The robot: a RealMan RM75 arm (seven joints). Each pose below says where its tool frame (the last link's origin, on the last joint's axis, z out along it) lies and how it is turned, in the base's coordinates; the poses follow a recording.
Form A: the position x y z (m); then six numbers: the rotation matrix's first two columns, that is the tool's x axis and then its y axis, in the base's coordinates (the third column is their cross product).
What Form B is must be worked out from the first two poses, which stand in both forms.
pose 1, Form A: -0.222 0.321 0.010 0.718 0.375 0.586 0.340 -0.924 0.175
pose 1, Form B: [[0.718 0.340 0.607 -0.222], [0.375 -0.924 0.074 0.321], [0.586 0.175 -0.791 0.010], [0 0 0 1]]
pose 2, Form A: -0.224 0.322 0.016 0.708 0.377 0.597 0.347 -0.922 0.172
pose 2, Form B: [[0.708 0.347 0.615 -0.224], [0.377 -0.922 0.085 0.322], [0.597 0.172 -0.784 0.016], [0 0 0 1]]
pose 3, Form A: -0.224 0.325 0.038 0.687 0.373 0.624 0.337 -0.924 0.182
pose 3, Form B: [[0.687 0.337 0.644 -0.224], [0.373 -0.924 0.085 0.325], [0.624 0.182 -0.760 0.038], [0 0 0 1]]
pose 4, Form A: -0.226 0.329 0.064 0.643 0.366 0.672 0.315 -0.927 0.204
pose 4, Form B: [[0.643 0.315 0.698 -0.226], [0.366 -0.927 0.081 0.329], [0.672 0.204 -0.711 0.064], [0 0 0 1]]
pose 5, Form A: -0.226 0.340 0.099 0.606 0.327 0.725 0.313 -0.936 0.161
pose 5, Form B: [[0.606 0.313 0.731 -0.226], [0.327 -0.936 0.129 0.340], [0.725 0.161 -0.670 0.099], [0 0 0 1]]
